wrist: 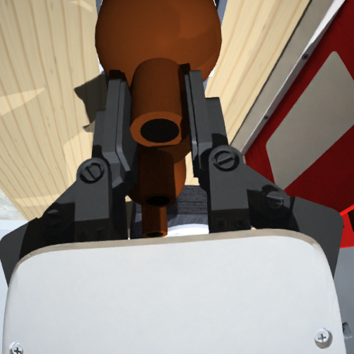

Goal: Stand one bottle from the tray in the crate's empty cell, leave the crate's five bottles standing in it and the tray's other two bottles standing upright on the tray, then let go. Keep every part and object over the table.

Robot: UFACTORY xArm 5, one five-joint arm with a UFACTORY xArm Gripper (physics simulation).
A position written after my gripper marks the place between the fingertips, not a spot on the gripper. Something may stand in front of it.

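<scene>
I can see a brown bottle (152, 53) here, and my gripper (158, 95) too.
</scene>
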